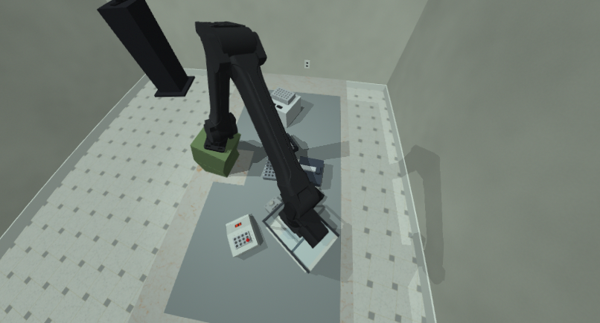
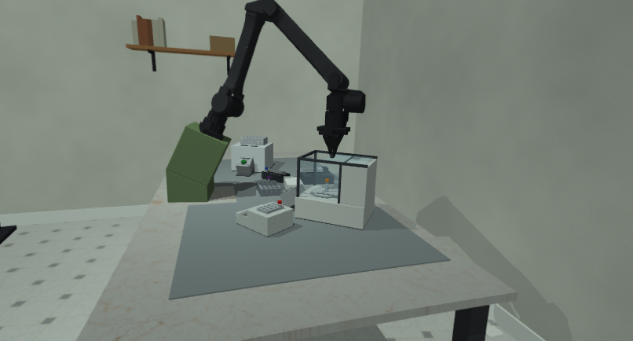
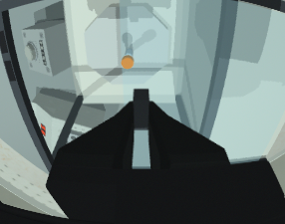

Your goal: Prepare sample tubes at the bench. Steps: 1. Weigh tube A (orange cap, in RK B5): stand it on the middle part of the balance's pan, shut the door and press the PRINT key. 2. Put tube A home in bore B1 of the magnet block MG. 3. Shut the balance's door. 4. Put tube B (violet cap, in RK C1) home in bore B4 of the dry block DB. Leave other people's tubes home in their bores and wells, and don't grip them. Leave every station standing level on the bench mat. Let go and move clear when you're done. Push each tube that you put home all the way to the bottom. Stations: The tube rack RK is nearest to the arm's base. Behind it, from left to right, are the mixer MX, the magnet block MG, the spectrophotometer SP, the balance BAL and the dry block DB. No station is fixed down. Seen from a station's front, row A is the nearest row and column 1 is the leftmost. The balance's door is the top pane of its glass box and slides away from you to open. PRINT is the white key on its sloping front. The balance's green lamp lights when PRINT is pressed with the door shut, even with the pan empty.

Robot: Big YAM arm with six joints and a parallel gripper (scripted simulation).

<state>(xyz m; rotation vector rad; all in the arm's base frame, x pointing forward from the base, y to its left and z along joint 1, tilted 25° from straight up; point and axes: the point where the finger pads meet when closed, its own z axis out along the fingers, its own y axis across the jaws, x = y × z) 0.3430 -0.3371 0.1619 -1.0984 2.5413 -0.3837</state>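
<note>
The balance pan is 1 cm behind my hand, 1 cm to the left of it and 14 cm below it. The rest, counted from my hand: balance door (2 cm ahead, 2 cm to the right, 1 cm below); then red-capped tube (20 cm behind, 5 cm to the right, 16 cm below); then dry block DB (25 cm behind, 2 cm to the right, 19 cm below).
</note>
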